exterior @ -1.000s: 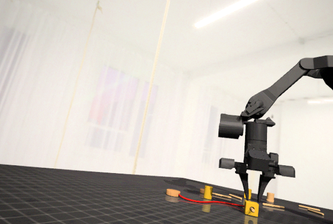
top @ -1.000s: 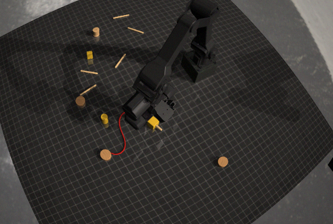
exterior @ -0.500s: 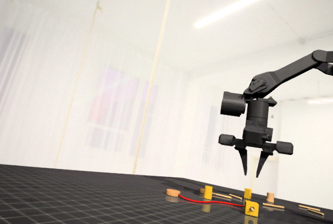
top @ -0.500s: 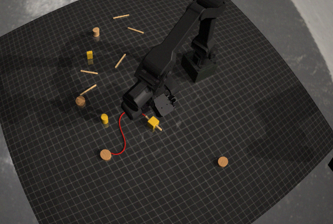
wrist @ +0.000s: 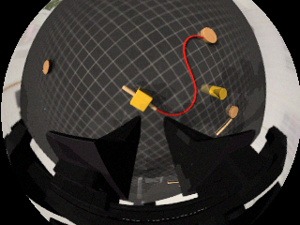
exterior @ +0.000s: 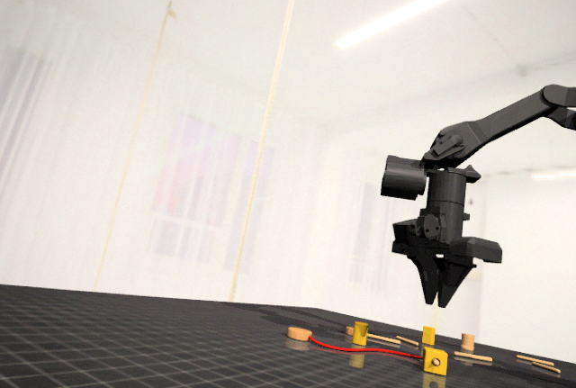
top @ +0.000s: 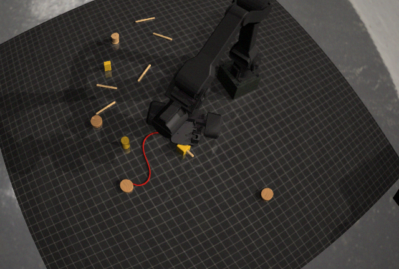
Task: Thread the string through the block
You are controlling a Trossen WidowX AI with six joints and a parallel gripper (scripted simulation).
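Now: gripper tip 80 mm above the thin wooden stick. Round my gripper tip: round wooden button (200 mm ahead, 80 mm below, 10 mm to the left); yellow cylinder (130 mm ahead, 100 mm to the right, 70 mm below).
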